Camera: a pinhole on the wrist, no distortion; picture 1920 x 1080 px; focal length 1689.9 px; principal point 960.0 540.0 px. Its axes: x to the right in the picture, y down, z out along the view. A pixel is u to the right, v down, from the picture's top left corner.
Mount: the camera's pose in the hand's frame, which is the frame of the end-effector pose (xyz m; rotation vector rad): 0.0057 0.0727 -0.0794 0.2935 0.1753 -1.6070
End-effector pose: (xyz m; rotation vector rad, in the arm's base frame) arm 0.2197 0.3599 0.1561 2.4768 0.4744 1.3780
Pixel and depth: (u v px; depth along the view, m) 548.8 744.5 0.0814
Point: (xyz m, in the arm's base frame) 0.2388 0.3021 0.1870
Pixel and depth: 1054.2 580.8 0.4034
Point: 0.4567 0.3913 -0.0367
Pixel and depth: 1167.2 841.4 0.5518
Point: 0.5944 0.4952 -0.0833
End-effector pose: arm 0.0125 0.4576 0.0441 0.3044 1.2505 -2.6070
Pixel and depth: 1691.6 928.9 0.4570
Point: -0.1521 0.3651 0.4004
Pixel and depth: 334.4 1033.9 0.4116
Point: -0.0847 0.1030 0.1731
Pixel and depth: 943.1 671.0 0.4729
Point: -0.0419 0.2002 0.3190
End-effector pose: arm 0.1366 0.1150 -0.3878 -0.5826 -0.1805 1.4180
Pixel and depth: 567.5 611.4 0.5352
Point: -0.1086 0.2344 -0.0046
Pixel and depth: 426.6 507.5 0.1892
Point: 0.0153 0.1398 -0.3212
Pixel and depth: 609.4 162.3 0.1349
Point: 0.0514 0.0998 -0.3632
